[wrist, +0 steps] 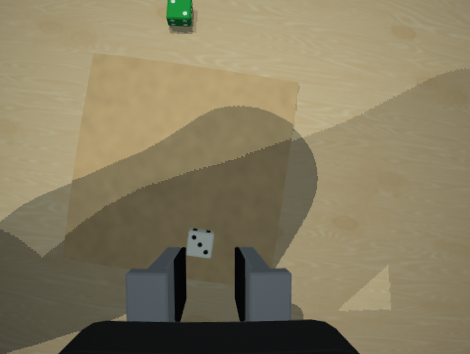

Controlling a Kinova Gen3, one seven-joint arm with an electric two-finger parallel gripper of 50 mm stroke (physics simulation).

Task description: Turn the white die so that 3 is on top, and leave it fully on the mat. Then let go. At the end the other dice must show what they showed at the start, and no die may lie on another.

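Frame: origin at the arm's base, x ahead, y left, z up, level; metres.
Where they show: gripper, fingertip midpoint: [210, 273].
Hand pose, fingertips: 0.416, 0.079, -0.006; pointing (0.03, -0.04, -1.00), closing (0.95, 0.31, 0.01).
Observation:
Things, the pixels of their top centre, and the offset from my fingertips, as dx, dy, dz. Level surfaces: height alone.
- white die at its top centre: [199, 244] -0.005, -0.004, -0.095
- mat at its top centre: [178, 170] -0.033, +0.036, -0.111
- green die at its top centre: [179, 7] -0.066, +0.137, -0.099
- wooden table at its surface level: dz -0.115
The white die [200, 244] lies on the mat [125, 110], near its lower edge and right of the middle. The face turned to the camera shows 3 and looks like its top. A thin strip of the face at its upper edge shows two pips. My gripper [210, 273] is partly open with nothing between its fingers. Its tips show at the die's lower edge, with the die nearer the left finger in the picture; they appear higher than the die.
A green die [179, 13] stands off the mat, beyond its upper edge, partly cut off by the picture's edge. The red die does not show. The wooden table [390, 165] surrounds the mat. Dark shadows cross the mat and the table.

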